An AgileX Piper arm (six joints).
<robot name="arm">
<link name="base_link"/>
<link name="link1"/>
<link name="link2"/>
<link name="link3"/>
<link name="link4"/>
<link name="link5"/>
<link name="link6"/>
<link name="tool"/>
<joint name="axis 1" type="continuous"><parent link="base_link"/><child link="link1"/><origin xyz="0 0 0.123" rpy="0 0 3.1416"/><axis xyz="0 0 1"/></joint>
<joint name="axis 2" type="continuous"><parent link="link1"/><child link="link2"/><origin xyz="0 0 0" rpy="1.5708 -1.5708 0"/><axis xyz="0 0 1"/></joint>
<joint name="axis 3" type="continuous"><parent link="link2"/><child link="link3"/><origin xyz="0.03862 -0.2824 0"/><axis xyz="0 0 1"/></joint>
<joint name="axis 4" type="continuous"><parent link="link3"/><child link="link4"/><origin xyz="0.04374 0.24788 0" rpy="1.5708 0 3.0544"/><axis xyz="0 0 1"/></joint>
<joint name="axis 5" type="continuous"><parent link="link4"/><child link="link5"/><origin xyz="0 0 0" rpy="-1.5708 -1.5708 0"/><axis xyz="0 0 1"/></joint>
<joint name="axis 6" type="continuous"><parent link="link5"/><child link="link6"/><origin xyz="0.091 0 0" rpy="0 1.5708 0"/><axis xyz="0 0 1"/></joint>
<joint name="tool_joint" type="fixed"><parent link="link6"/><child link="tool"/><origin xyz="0 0 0" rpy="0 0 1.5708"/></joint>
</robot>
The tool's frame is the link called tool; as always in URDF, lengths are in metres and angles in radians. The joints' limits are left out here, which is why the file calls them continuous.
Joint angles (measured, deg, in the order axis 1, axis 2, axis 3, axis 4, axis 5, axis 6), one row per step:
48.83 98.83 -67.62 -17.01 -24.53 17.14
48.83 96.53 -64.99 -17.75 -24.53 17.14
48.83 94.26 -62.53 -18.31 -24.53 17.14
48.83 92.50 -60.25 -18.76 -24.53 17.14
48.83 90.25 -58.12 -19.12 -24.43 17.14
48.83 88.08 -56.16 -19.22 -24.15 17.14
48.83 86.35 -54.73 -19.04 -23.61 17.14
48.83 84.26 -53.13 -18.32 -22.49 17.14
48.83 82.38 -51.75 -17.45 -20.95 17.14
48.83 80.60 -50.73 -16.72 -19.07 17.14
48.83 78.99 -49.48 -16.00 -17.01 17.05
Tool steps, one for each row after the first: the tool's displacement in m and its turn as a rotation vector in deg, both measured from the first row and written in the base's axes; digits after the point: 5 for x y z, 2 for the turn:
-0.00802 -0.00846 0.00105 -0.68 -0.28 0.33
-0.01577 -0.01679 0.00245 -1.16 -0.53 0.58
-0.02226 -0.02378 0.00113 -1.81 -0.49 0.79
-0.02955 -0.03185 0.00336 -2.01 -0.76 0.92
-0.03632 -0.03970 0.00541 -2.14 -0.82 0.88
-0.04135 -0.04601 0.00707 -2.25 -0.62 0.65
-0.04691 -0.05382 0.00884 -2.36 0.14 0.02
-0.05166 -0.06104 0.00966 -2.70 1.22 -0.76
-0.05585 -0.06766 0.01112 -3.20 2.24 -1.55
-0.05999 -0.07424 0.00979 -4.20 3.55 -2.35

